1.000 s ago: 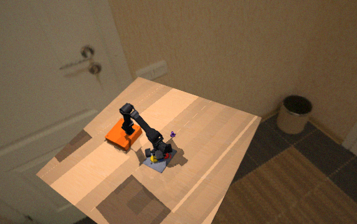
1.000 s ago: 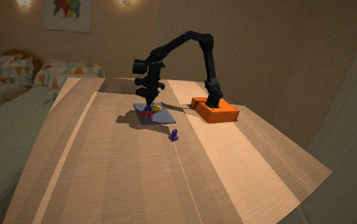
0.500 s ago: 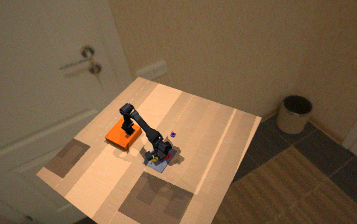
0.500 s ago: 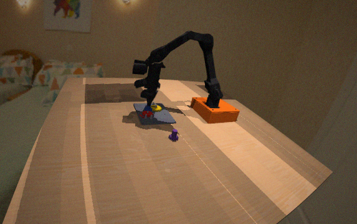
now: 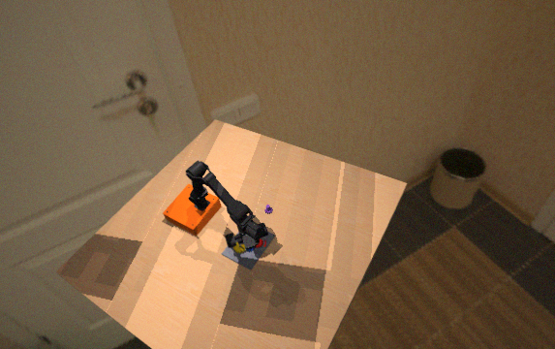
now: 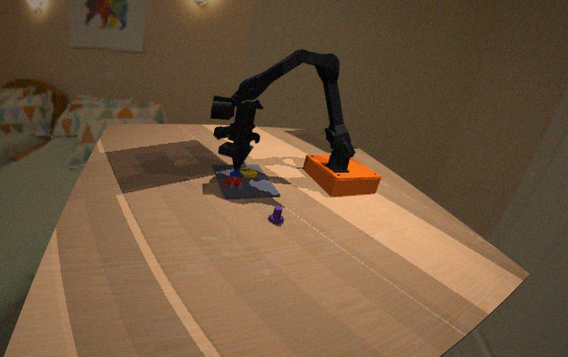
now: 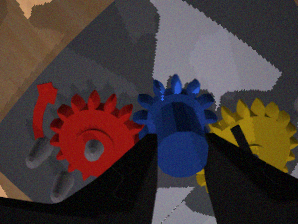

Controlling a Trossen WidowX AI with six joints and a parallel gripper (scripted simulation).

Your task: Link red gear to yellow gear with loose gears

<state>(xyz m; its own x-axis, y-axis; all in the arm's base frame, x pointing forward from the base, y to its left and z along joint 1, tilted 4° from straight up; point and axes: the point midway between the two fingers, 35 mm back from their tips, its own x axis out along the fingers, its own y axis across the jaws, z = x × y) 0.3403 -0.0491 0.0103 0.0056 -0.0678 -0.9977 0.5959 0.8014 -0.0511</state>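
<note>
Right now my gripper tip is 1 cm above the blue gear. The rest, counted from my gripper tip: yellow gear 4 cm behind, 2 cm to the right, 2 cm below; then purple gear 23 cm to the left, 6 cm behind, 2 cm below; then red gear 4 cm to the left, 2 cm below, 1 cm ahead.
</note>
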